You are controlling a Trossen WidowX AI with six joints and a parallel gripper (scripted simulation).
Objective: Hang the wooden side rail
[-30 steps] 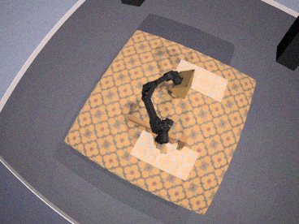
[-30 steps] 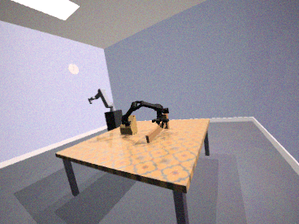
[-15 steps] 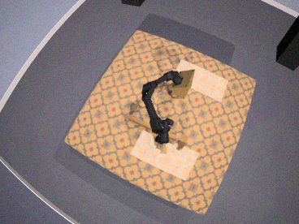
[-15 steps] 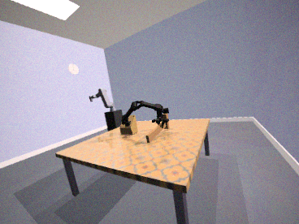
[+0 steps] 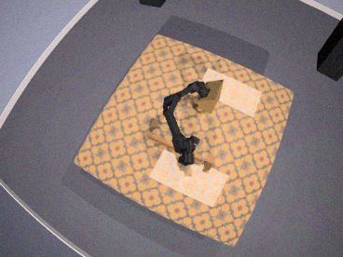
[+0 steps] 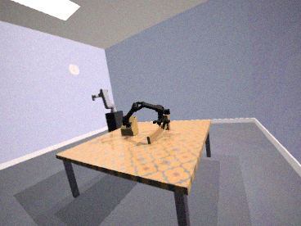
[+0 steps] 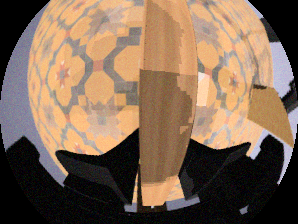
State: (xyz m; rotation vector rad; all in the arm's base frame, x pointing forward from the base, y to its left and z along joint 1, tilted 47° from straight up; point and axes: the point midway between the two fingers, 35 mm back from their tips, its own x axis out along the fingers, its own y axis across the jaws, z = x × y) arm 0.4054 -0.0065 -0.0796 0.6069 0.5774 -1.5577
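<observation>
Now: gripper tip 10 mm short of the headboard post, 140 mm to the right of it and 50 mm below it.
</observation>
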